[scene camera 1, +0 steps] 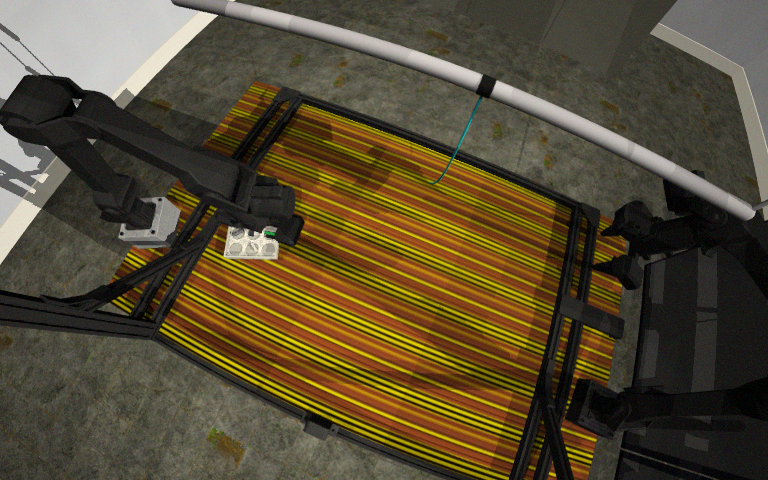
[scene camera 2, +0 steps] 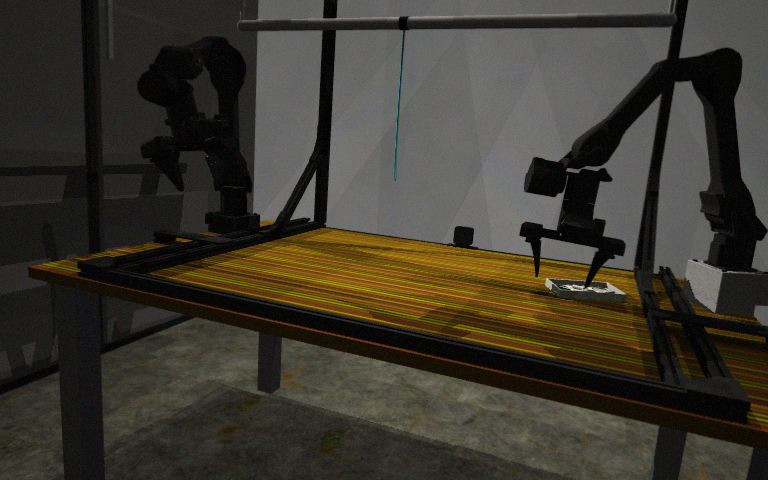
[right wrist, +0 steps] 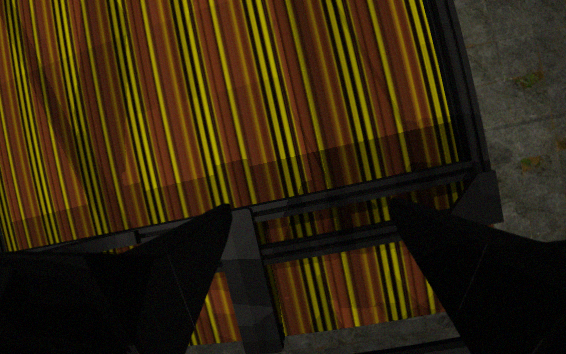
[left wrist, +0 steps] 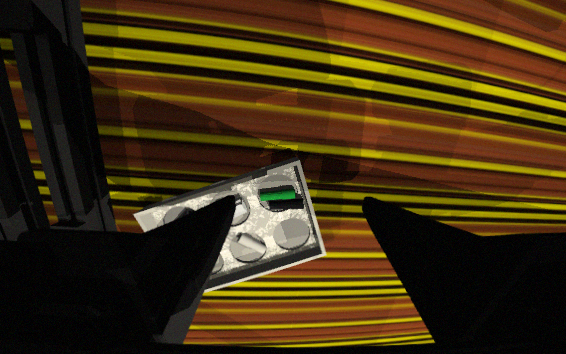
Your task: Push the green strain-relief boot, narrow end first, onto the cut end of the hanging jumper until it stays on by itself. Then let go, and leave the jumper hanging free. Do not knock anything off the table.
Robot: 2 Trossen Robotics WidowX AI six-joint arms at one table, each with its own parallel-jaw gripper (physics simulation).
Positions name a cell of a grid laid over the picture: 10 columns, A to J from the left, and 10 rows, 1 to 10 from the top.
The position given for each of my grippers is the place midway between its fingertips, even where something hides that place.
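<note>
My left gripper (scene camera 2: H6) is open and holds nothing; the same gripper appears at (scene camera 1: D5) and at (left wrist: F6). Open as well, and just as empty, is my right gripper (scene camera 2: C4). I find that right gripper again at (scene camera 1: H6) and at (right wrist: F6). A parts tray (left wrist: F7) is here too.
</note>
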